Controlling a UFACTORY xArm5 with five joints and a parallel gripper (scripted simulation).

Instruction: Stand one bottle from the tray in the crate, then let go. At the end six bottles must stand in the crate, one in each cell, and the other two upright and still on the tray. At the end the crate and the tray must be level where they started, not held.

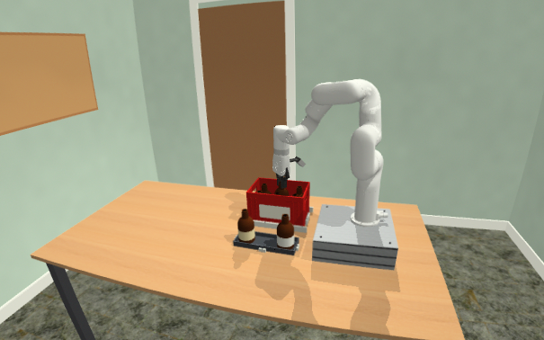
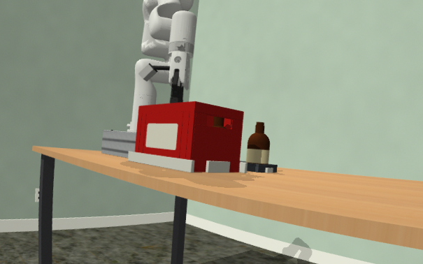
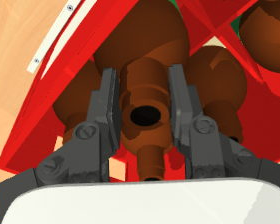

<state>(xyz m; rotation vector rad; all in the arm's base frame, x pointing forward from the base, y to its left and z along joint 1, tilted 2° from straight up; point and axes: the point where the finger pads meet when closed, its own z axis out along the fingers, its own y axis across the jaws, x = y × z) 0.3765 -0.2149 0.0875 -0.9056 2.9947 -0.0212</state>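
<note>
Right now the red crate is 9 cm below my hand, 4 cm to the left of it and 1 cm ahead of it. The rest, counted from my hand: dark tray (27 cm to the left, 17 cm below, 6 cm ahead).
</note>
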